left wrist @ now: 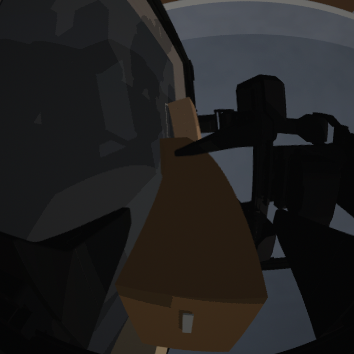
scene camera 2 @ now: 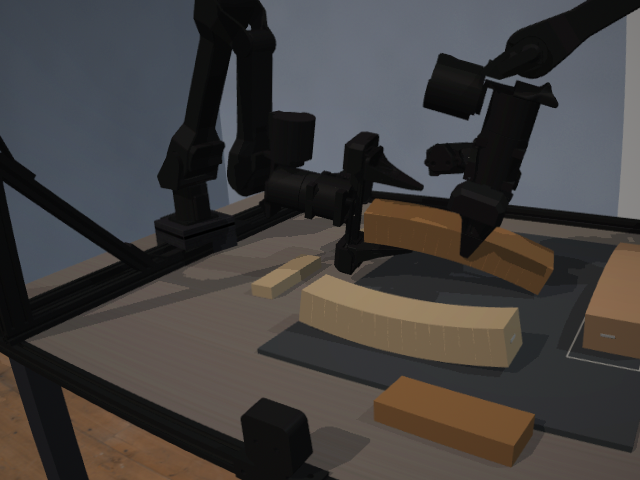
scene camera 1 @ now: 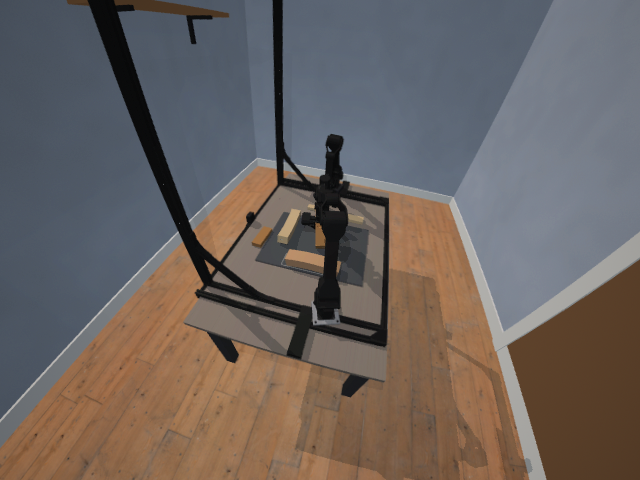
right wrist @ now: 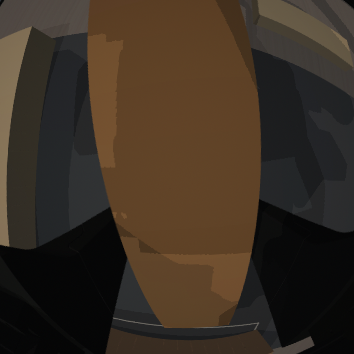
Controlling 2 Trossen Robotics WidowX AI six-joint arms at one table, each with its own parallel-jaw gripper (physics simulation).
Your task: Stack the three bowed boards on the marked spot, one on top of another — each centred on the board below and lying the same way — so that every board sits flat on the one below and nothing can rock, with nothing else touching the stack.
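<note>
A dark brown bowed board is held arch-up above the dark mat. My right gripper is shut on it, right of its middle. My left gripper is open, with its fingers above and below the board's left end. A pale bowed board lies on the mat in front. A third, tan board lies on the marked spot.
A small brown flat block lies off the mat's front edge. A small pale block lies near the left arm. Another pale piece lies at the back. A black frame rail edges the table.
</note>
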